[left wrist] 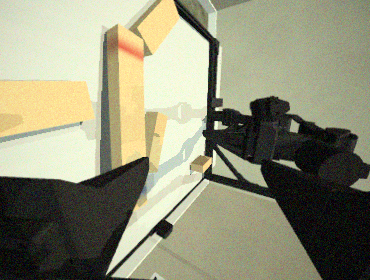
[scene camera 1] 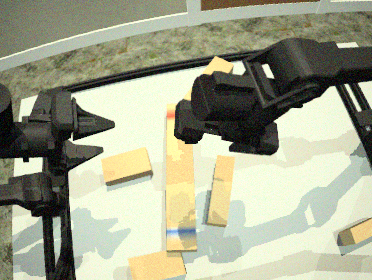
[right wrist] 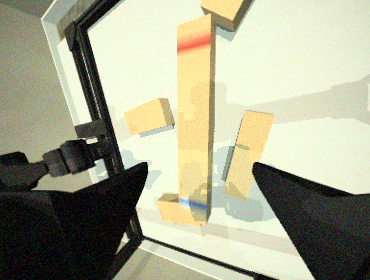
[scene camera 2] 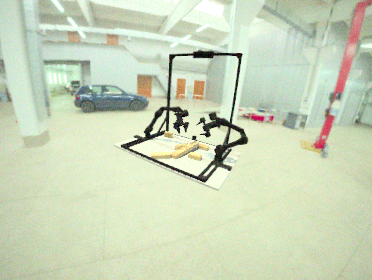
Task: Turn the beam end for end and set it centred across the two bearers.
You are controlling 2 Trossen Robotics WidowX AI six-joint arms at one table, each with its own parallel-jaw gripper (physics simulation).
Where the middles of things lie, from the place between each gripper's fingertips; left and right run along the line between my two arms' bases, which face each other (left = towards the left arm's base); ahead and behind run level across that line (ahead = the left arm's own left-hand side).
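The beam (scene camera 1: 180, 194) is 1 cm ahead of my right hand, 6 cm to the left of it and 15 cm below it. As for my left gripper, I see it 11 cm to the left of the beam and 23 cm above it.
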